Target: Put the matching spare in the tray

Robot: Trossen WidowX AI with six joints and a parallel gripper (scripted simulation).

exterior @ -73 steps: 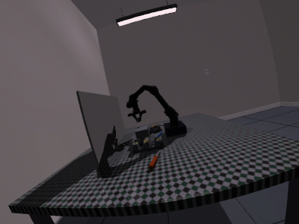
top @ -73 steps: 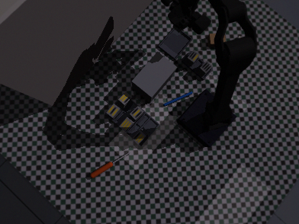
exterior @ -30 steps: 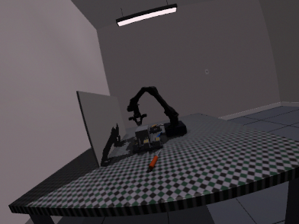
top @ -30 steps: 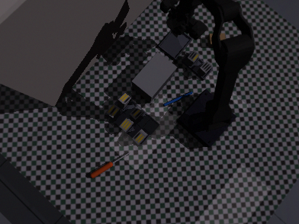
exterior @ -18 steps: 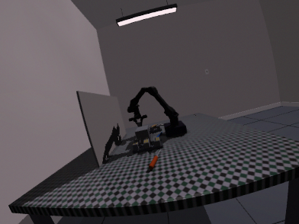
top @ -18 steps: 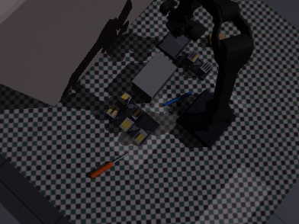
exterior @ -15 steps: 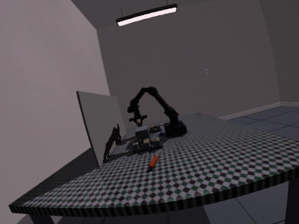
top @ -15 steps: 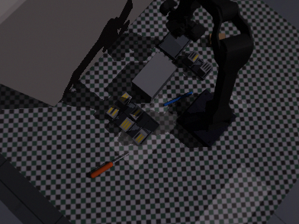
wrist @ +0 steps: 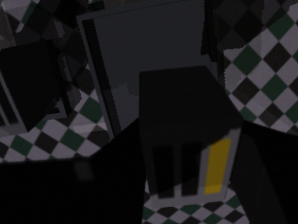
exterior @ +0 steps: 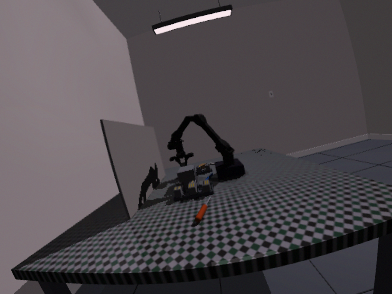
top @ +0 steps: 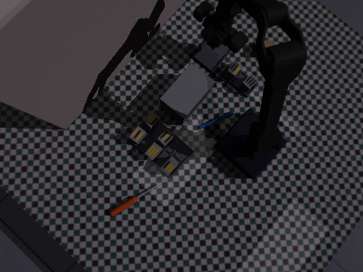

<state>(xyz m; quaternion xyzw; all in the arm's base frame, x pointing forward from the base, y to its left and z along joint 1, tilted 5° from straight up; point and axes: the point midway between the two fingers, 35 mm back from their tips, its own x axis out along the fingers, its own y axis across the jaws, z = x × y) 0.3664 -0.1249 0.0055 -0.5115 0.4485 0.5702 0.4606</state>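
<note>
The dark grey tray lies 1 cm behind my gripper tip and 6 cm below it. From my gripper tip the other things lie so: brown block: 11 cm behind, 15 cm to the right, 5 cm below; mounted unit: 9 cm behind, 20 cm to the left, 2 cm below; dark spare block: 3 cm above.
</note>
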